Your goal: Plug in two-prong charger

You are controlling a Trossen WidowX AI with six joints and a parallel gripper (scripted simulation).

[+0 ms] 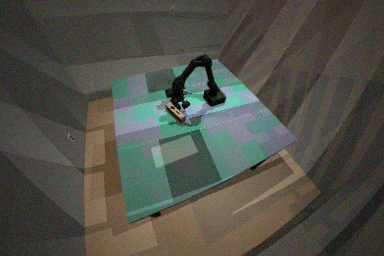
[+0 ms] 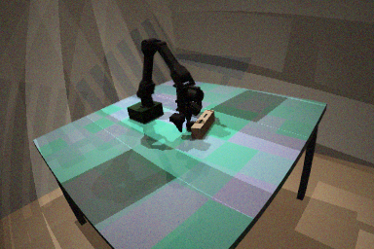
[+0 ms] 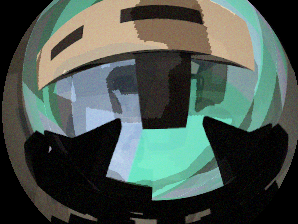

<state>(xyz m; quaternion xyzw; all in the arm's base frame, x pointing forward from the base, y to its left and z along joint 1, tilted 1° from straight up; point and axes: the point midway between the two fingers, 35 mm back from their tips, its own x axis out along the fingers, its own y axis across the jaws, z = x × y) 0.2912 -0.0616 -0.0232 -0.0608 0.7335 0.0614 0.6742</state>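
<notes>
Right now my gripper tip is 50 mm short of the dark two-prong charger, 10 mm to the right of it and 10 mm below it.
</notes>
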